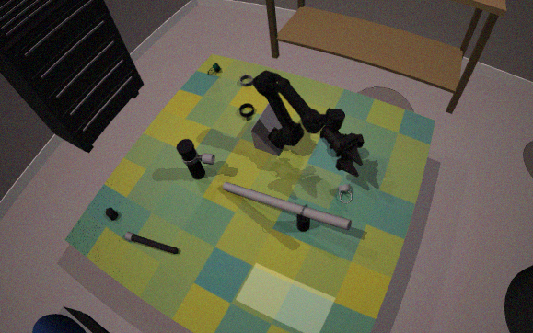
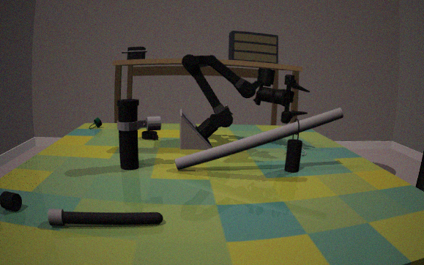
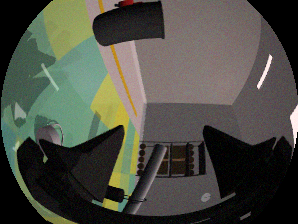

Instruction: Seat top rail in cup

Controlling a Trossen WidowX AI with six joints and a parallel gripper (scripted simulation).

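Right now my gripper tip is 56 cm to the left of the rail-end cup, 16 cm short of it and 7 cm above it. Round my gripper tip: short black post: 20 cm ahead, 12 cm to the right, 9 cm below; then green clip: 95 cm to the right, 39 cm behind, 18 cm below.
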